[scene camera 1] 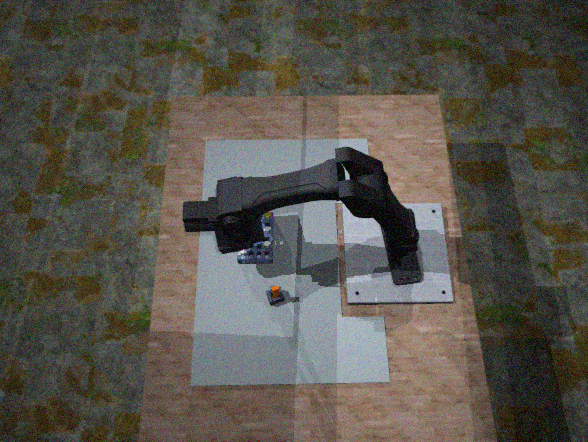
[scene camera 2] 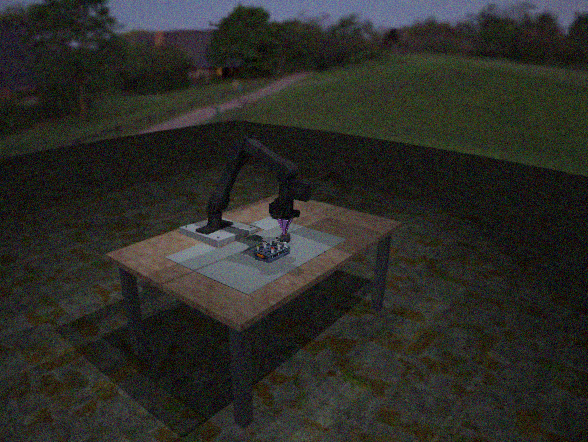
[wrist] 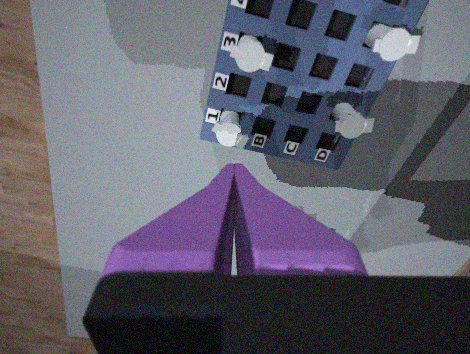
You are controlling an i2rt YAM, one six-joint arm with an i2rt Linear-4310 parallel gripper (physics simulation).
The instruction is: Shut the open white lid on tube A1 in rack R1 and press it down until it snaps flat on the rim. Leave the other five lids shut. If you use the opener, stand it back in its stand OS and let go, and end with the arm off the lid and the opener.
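Pixels of known places: gripper, fingertip midpoint: [scene camera 1: 242,246] [scene camera 2: 284,234] [wrist: 234,176]; arm's base, origin of the base link: [scene camera 1: 398,244] [scene camera 2: 214,227].
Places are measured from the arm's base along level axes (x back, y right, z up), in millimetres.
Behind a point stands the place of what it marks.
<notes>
The blue rack R1 [scene camera 1: 255,260] @(y 17, x -358, z -12 mm) [scene camera 2: 278,257] @(y 88, x -389, z -16 mm) [wrist: 306,158] @(y 12, x -338, z 10 mm) stands on the mat, partly under the arm in the top view. Tube A1 [wrist: 230,120] @(y 39, x -385, z 27 mm) stands at its corner. Its white lid [wrist: 228,134] @(y 32, x -386, z 28 mm) looks seated over the rim in the wrist view; whether it is snapped flat cannot be told. Other white lids, on A3 [wrist: 250,54] @(y 71, x -379, z 28 mm), D1 [wrist: 353,123] @(y 44, x -325, z 28 mm) and another tube [wrist: 397,44] @(y 81, x -318, z 28 mm), look shut. My gripper [scene camera 2: 284,233] @(y 30, x -382, z 61 mm) [wrist: 234,176] @(y 30, x -382, z 61 mm) is shut and empty, its purple tips beside the A1 lid in the wrist view; height unclear. The orange opener [scene camera 1: 275,290] @(y -87, x -321, z 60 mm) stands in its dark stand [scene camera 1: 275,299] @(y -94, x -324, z 12 mm).
A grey mat [scene camera 1: 240,360] @(y -215, x -423, z -20 mm) [wrist: 85,150] @(y -13, x -481, z -20 mm) lies on the wooden table [scene camera 1: 400,120] @(y 376, x 103, z -24 mm) [scene camera 2: 200,295] @(y 482, x -317, z -23 mm). The arm's pale base plate [scene camera 1: 365,290] @(y -101, x -106, z -6 mm) [scene camera 2: 215,241] @(y 126, x -103, z 0 mm) is at the right in the top view. The arm hangs over part of the rack. Shadows cross the mat.
</notes>
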